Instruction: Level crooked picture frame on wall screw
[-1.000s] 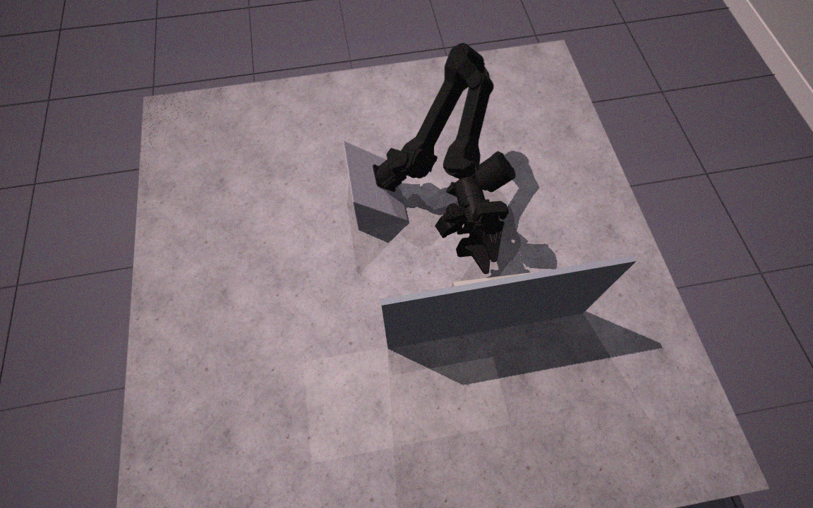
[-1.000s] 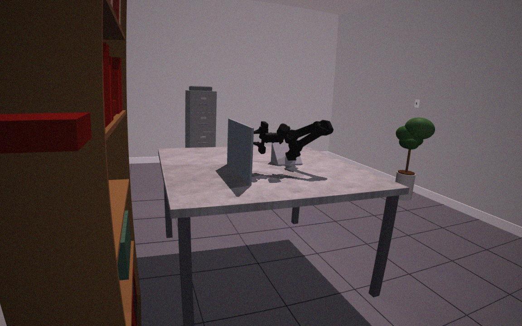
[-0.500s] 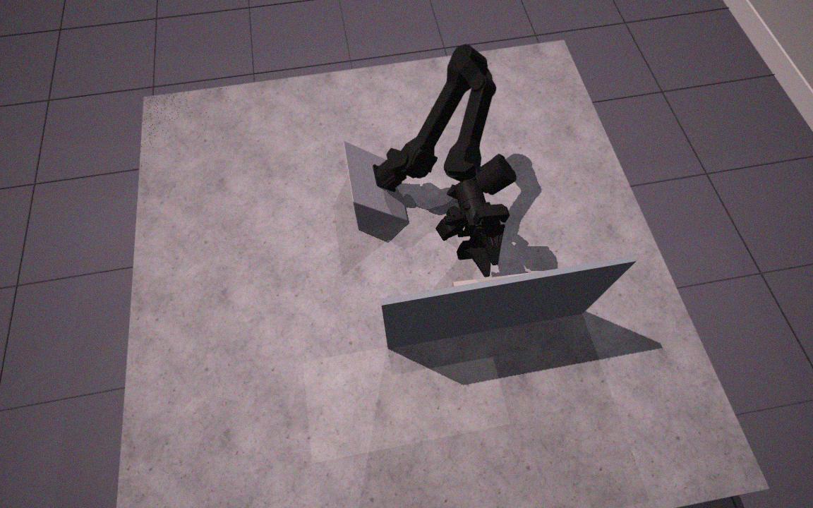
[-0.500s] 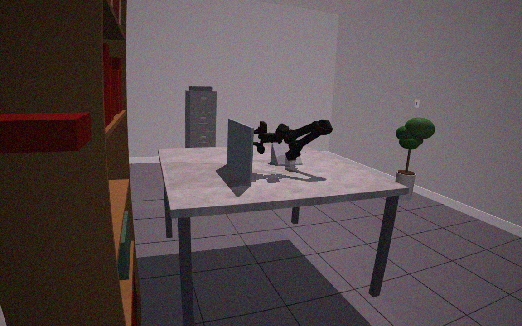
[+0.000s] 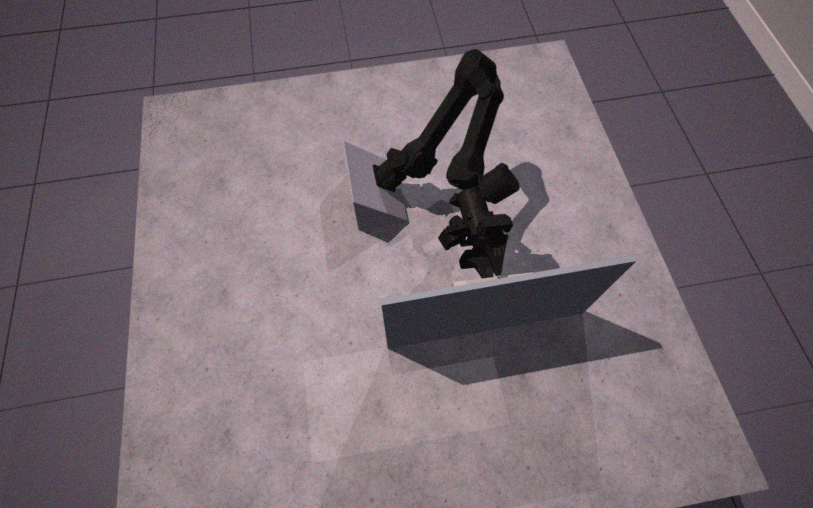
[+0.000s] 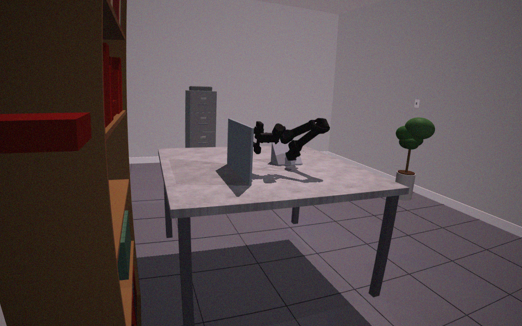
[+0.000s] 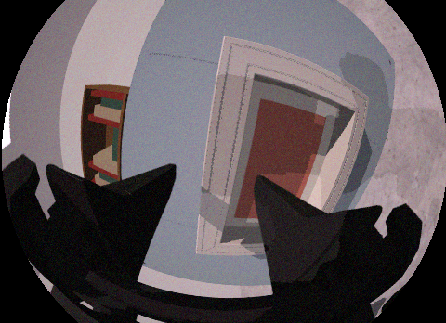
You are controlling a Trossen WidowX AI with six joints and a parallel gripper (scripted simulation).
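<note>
My gripper tip is 5 cm above the picture frame, 2 cm short of it and 1 cm to the left of it. The rest, counted from my gripper tip: wall panel: 6 cm below, 3 cm ahead, 1 cm to the left.
</note>
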